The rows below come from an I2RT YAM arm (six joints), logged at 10 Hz.
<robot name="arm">
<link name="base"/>
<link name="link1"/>
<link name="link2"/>
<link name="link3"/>
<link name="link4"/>
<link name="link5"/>
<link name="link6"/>
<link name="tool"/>
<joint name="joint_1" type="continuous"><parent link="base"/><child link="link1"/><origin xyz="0 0 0.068"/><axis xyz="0 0 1"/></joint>
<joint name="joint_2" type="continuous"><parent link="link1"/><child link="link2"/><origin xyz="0.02 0.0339 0.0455" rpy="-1.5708 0 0"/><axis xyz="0 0 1"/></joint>
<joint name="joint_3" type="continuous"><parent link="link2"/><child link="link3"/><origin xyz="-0.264 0 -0.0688" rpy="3.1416 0 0"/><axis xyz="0 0 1"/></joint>
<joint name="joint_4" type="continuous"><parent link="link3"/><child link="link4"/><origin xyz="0.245 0.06 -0.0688"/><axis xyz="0 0 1"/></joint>
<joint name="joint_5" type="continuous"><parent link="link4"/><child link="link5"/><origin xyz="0.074 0.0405 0.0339" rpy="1.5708 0 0"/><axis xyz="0 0 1"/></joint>
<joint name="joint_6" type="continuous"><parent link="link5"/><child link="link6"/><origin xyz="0.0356 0 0.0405" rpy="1.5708 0 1.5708"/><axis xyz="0 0 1"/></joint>
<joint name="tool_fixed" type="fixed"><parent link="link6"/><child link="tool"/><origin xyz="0 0 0" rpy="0 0 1.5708"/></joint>
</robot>
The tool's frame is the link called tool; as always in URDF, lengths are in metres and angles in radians. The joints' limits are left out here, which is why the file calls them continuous.
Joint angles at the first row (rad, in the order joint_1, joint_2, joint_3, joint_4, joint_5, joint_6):
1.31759, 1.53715, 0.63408, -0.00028, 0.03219, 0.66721
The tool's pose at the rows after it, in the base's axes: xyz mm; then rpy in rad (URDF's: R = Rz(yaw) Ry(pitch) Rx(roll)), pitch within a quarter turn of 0, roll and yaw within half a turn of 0:
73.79 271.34 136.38 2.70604 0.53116 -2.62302
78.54 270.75 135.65 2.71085 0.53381 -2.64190
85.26 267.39 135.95 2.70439 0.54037 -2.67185
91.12 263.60 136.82 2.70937 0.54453 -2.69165
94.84 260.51 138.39 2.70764 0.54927 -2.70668
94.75 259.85 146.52 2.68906 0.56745 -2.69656
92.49 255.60 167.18 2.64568 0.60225 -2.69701
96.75 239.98 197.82 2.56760 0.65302 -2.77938
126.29 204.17 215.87 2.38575 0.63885 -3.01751
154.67 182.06 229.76 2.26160 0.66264 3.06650
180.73 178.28 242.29 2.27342 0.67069 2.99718
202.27 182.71 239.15 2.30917 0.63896 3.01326
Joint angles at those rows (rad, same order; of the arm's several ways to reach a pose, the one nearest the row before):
1.30902, 1.54874, 0.64505, 0.00572, 0.02953, 0.65986
1.29310, 1.55388, 0.64673, 0.00805, 0.03665, 0.66110
1.26690, 1.54710, 0.63867, 0.01788, 0.03755, 0.66095
1.24327, 1.53768, 0.63396, 0.01323, 0.04139, 0.65622
1.22704, 1.52585, 0.62905, 0.01082, 0.04188, 0.65312
1.22488, 1.49607, 0.63327, 0.00146, 0.02901, 0.63504
1.22525, 1.41392, 0.64319, -0.04009, 0.01259, 0.61870
1.18859, 1.27692, 0.64948, -0.10272, 0.00734, 0.62385
1.00130, 1.14183, 0.60621, -0.09225, -0.10504, 0.66966
0.84324, 1.10230, 0.60652, -0.03776, -0.15714, 0.68702
0.75625, 1.15941, 0.69042, -0.06944, -0.15989, 0.67117
0.70891, 1.25480, 0.75292, -0.08180, -0.19830, 0.65375

